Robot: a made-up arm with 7 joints.
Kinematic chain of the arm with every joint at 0, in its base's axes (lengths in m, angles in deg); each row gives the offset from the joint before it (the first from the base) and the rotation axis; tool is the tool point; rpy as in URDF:
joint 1: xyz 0 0 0 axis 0.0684 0.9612 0.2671
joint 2: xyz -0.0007 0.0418 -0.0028 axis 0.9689 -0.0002 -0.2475
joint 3: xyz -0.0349 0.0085 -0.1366 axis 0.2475 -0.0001 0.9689
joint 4: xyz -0.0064 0 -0.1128 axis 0.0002 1 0
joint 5: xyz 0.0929 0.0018 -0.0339 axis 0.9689 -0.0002 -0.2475
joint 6: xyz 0.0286 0 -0.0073 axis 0.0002 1 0
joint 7: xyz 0.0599 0 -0.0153 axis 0.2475 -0.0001 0.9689
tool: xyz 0 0 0 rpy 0 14.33 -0.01
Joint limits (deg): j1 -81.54..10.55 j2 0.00..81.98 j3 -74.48..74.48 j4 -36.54..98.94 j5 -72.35..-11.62 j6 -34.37..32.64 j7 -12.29..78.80
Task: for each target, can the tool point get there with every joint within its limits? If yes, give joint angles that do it. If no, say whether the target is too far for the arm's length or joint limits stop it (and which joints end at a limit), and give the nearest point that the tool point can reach.
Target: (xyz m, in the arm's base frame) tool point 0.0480 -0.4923 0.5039
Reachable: no: too far | nearest point 0.1933 -0.1406 0.0543 | short by 0.589 m
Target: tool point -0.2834 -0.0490 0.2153
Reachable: no: joint limits stop it (at a limit: joint 1, joint 2, joint 4, joint 5) | nearest point -0.0393 0.1968 0.1323 | short by 0.356 m
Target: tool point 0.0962 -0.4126 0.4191
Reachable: no: too far | nearest point 0.1986 -0.1387 0.0574 | short by 0.465 m
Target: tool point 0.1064 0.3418 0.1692
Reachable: yes | joints -55.63 75.77 54.74 12.14 -41.55 -16.31 25.19
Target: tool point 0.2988 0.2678 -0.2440
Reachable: yes | joints -51.39 43.43 -53.29 80.46 -22.60 -12.37 13.11
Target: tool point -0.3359 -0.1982 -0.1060
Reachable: no: joint limits stop it (at a limit: joint 1, joint 2, joint 3, joint 5, joint 6) | nearest point -0.0653 -0.1510 -0.2220 | short by 0.298 m
